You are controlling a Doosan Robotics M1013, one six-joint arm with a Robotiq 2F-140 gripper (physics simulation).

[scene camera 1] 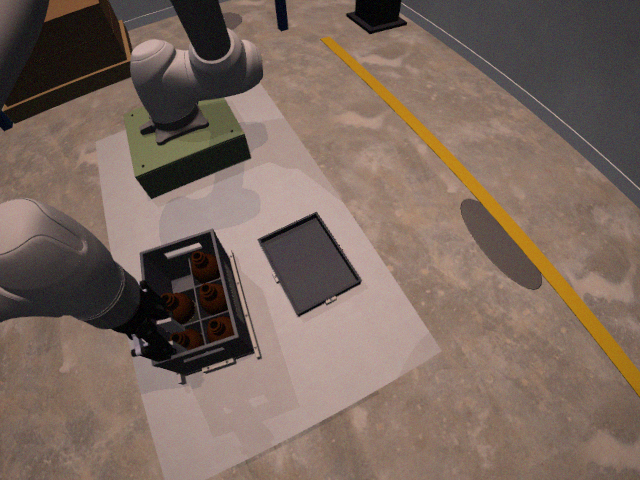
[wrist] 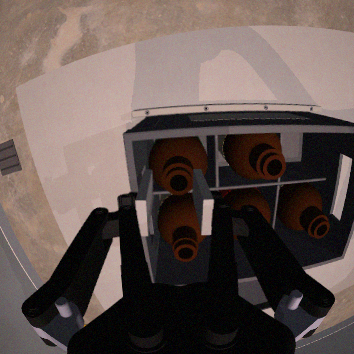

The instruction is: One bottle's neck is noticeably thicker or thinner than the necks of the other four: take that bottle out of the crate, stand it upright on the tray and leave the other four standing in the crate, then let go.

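Frame: origin at the arm's base, x back, y right, z up, level; centimetres.
Where they show: gripper, fingertip midpoint: (scene camera 1: 179, 341) (wrist: 172, 182); arm's base, link origin: (scene camera 1: 178, 121).
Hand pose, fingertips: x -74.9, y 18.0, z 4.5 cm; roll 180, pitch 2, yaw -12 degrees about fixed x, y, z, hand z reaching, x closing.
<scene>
Things, the pixels of their top centre, and the offset from my fingertips. "pt": a spot on its surface instead. Level surfaces: height alone.
- dark crate, top centre: (wrist: 270, 216) (scene camera 1: 184, 291) dz +2.1, dx +9.3, dy -4.9 cm
- dark tray, surface spot: (scene camera 1: 312, 266) pt dz -14.9, dx +8.6, dy -35.6 cm
- pale mat, surface height: dz -15.4 cm
The dark crate (scene camera 1: 225, 284) (wrist: 129, 155) holds five brown bottles: front left (scene camera 1: 187, 339) (wrist: 178, 155), middle left (scene camera 1: 178, 307) (wrist: 247, 150), front right (scene camera 1: 220, 329) (wrist: 177, 220), middle right (scene camera 1: 211, 298) (wrist: 252, 202) and back right (scene camera 1: 204, 266) (wrist: 300, 202). The back left compartment is empty. My gripper (scene camera 1: 169, 331) (wrist: 172, 182) is partly open with nothing held. In the wrist view its fingers appear on either side of the front left bottle's neck; their exact height there is unclear. Which neck differs is unclear. The dark tray (scene camera 1: 312, 266) lies flat and empty.
The crate's walls and inner dividers stand close around the bottles and fingers. The tray lies right of the crate, with a low raised rim. The green robot base (scene camera 1: 196, 165) stands behind both on the pale mat (scene camera 1: 336, 351). A yellow floor line (scene camera 1: 434, 142) runs at the right.
</scene>
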